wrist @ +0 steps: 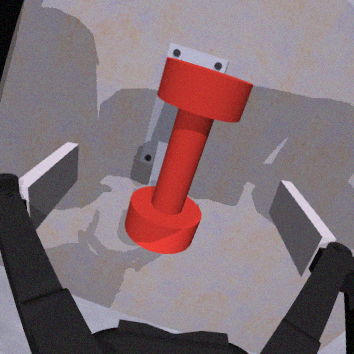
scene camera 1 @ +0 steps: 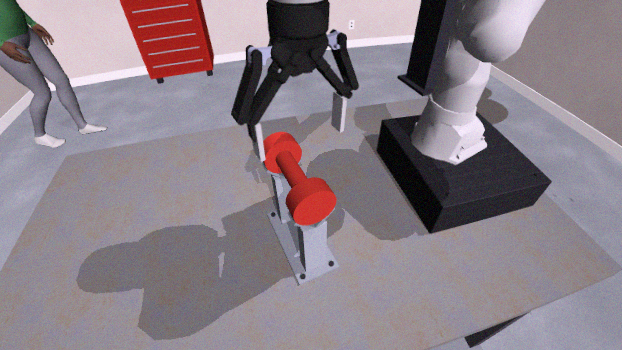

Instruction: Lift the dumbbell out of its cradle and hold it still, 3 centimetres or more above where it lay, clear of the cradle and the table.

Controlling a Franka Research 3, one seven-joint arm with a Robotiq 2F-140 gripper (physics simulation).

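Observation:
The red dumbbell [scene camera 1: 291,170] [wrist: 182,165] rests on the two uprights of the grey cradle [scene camera 1: 315,247] [wrist: 197,56], its handle running from the far head to the near head. My gripper [scene camera 1: 299,127] [wrist: 177,179] is wide open and empty, pointing down over the far-head end. In the scene view one finger pad shows just left of the far head and the other stands well to its right. In the wrist view the dumbbell lies tilted between the spread pads, with space on both sides. The heads hide much of the cradle's upper ends.
The cradle's bolted base stands on the table [scene camera 1: 125,185] [wrist: 200,280]. The arm's black base block [scene camera 1: 490,185] is to the right. A black column [scene camera 1: 430,45], a red drawer cabinet [scene camera 1: 170,40] and a standing person [scene camera 1: 52,70] are behind the table.

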